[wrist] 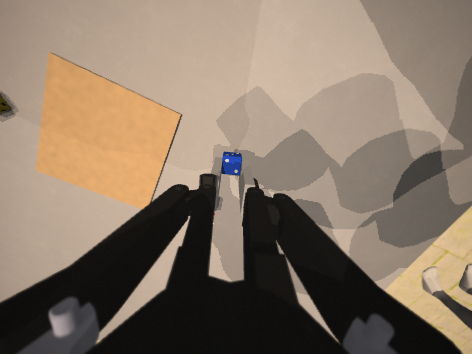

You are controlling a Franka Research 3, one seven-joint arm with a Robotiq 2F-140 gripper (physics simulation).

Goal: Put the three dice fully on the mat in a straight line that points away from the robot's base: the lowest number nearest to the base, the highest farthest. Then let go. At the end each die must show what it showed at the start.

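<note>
My gripper [230, 170] is shut on the blue die [232, 164], which sits between the fingertips near the middle of the view. Two white pips show on its large visible face, with more on the narrow face along its upper edge. Whether it touches the table cannot be told. The orange mat [102, 130] lies to the left, apart from the die. A yellow die [4, 104] with dark pips is cut off by the left edge, beyond the mat. The red die [214, 214] is almost wholly hidden behind the left finger; a tiny sliver of red shows.
The beige table [150, 35] carries overlapping shadows at the middle and right. Past its edge at the lower right, a yellowish tiled floor [450, 245] shows, with grey-white rounded parts [431, 279] of some object on dark supports.
</note>
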